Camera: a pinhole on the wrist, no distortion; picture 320 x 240 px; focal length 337.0 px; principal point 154.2 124.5 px. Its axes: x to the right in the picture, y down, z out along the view. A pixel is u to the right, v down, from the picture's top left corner.
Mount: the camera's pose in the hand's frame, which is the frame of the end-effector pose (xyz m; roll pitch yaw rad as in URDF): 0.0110 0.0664 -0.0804 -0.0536 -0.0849 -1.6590
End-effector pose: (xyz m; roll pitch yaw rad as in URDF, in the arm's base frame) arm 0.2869 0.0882 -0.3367 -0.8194 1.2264 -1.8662
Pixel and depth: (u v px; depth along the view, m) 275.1 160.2 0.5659
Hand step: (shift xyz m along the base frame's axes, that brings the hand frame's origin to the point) 0.1642 -0.4831 0.0560
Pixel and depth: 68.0 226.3 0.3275
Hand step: 0.2480 -0.1605 -0.1160
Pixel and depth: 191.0 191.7 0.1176
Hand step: 0.0666 -0.0152 -0.0446
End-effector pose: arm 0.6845 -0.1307 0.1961 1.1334 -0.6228 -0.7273
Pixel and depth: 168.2 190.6 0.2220
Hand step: -0.0767 -0.0600 0.1390
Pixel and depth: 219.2 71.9 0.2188
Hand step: -0.1255 -0.0358 0.0745
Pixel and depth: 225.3 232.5 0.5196
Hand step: -0.2215 -0.3421 0.2541
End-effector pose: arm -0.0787 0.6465 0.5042 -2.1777 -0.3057 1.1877
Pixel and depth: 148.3 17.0 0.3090
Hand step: -0.1204 0.0499 -0.2291
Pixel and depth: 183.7 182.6 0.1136
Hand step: 0.0300 0.0484 -0.0566
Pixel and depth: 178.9 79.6 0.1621
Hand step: -0.0153 0.0384 -0.1001
